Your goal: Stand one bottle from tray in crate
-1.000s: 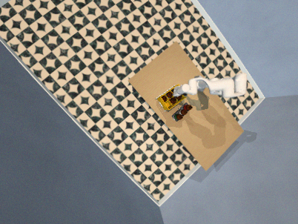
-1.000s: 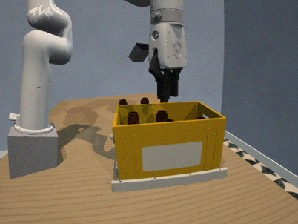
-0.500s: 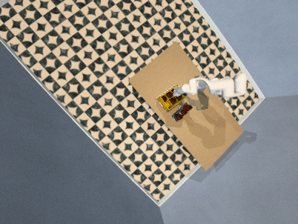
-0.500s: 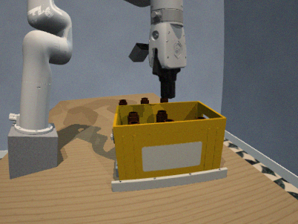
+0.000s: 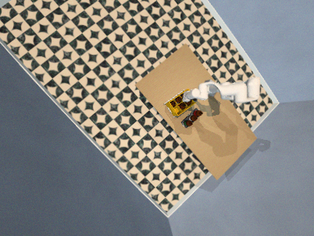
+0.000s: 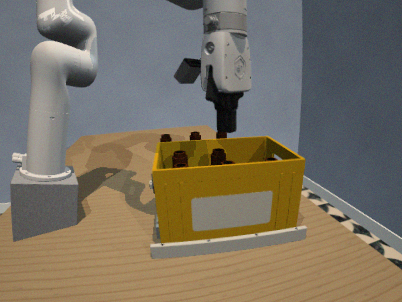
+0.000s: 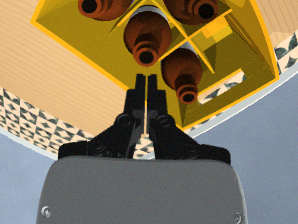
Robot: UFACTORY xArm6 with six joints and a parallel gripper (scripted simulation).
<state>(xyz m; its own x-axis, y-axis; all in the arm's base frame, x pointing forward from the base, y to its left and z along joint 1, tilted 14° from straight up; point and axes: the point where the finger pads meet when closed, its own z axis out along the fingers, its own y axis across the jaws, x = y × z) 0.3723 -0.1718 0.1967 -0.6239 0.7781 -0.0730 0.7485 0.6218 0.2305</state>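
The grey tray is 29 cm to the left of my hand, 23 cm below it and 1 cm behind it. Round my hand: yellow crate 16 cm below, 4 cm to the left, 1 cm ahead.
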